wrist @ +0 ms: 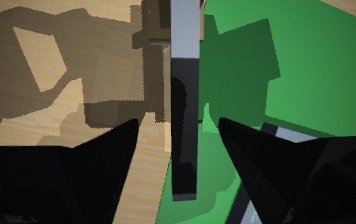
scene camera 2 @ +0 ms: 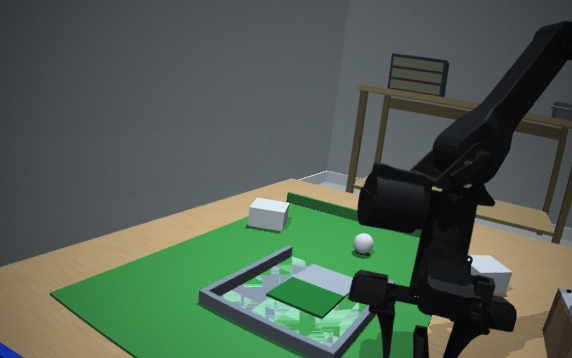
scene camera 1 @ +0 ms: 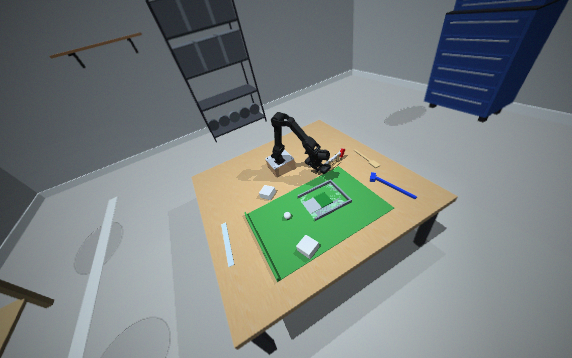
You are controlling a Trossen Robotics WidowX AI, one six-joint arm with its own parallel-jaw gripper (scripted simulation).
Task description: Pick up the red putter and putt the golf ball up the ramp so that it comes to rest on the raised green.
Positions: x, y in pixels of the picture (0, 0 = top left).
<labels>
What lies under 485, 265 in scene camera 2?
A white block.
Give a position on a green mat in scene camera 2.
154, 299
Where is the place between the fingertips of my gripper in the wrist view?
At 179, 123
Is my gripper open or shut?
Open.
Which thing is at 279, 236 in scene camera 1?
A green mat.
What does my gripper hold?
Nothing.
</labels>
